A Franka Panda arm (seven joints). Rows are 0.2 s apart.
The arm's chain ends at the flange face. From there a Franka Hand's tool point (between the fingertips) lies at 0.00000 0.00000 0.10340 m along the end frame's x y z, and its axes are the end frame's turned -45 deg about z.
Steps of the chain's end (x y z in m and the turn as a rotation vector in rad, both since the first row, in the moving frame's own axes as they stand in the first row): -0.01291, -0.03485, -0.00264, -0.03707, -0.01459, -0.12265; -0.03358, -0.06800, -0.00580, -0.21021, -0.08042, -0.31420; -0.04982, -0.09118, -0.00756, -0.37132, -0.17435, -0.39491; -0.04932, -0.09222, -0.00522, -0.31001, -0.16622, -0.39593; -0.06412, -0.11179, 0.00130, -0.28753, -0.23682, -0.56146; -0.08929, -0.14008, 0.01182, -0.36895, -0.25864, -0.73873; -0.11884, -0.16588, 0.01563, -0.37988, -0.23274, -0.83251
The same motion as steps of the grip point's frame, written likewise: 0.01185, -0.03190, -0.00272, -0.01590, -0.03653, -0.12265; 0.00509, -0.05928, -0.00839, -0.09178, -0.20551, -0.31420; -0.00576, -0.07840, -0.01603, -0.13928, -0.38585, -0.39491; -0.00085, -0.08332, -0.01147, -0.10167, -0.33675, -0.39593; -0.00079, -0.11059, -0.00561, -0.03586, -0.37077, -0.56146; -0.00166, -0.13918, 0.00196, -0.07800, -0.44377, -0.73873; -0.00101, -0.17480, 0.00611, -0.10404, -0.43319, -0.83251
